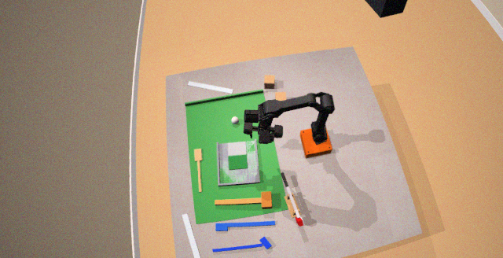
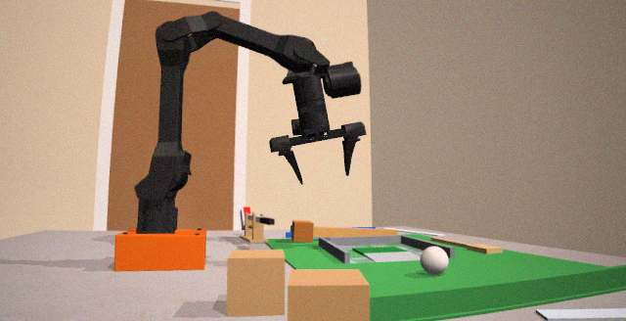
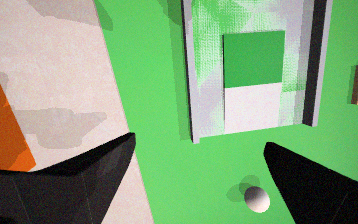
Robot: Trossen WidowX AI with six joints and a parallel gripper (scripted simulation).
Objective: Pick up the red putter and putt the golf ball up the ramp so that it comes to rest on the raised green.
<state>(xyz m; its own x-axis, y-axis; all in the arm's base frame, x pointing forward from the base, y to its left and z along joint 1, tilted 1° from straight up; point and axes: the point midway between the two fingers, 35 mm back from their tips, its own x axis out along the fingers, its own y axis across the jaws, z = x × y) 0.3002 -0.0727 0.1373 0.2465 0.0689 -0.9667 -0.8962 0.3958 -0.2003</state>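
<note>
The red putter lies 50 mm behind my gripper tip, 330 mm to the left of it and 100 mm below it. The rest, counted from my gripper tip: white golf ball 80 mm ahead, 220 mm to the right, 130 mm below; then wooden stand 40 mm behind, 350 mm to the left, 120 mm below.
</note>
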